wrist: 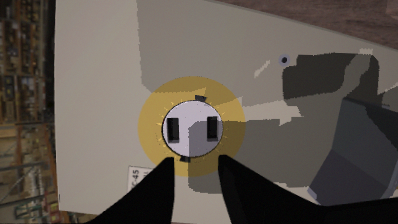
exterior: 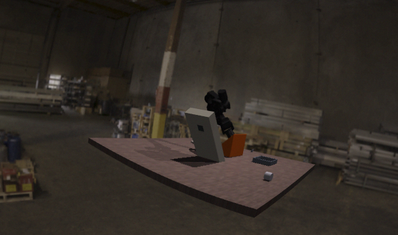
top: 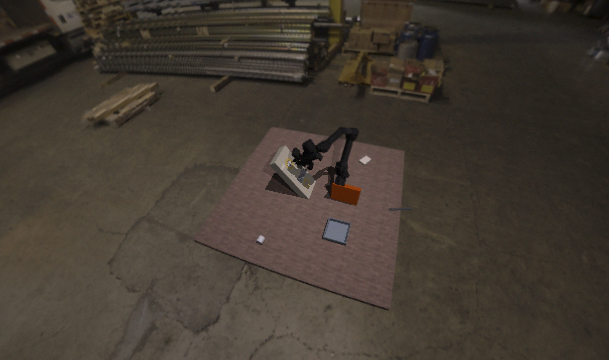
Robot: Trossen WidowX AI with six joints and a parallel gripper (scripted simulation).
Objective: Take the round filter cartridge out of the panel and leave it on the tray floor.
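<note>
The round filter cartridge lies 5 cm ahead of my gripper tip and 4 cm below it. Also, from my gripper tip: beige service panel 11 cm below; flat white piece 45 cm behind, 43 cm to the right, 26 cm below; blue-grey tray 39 cm behind, 28 cm to the left, 25 cm below.
</note>
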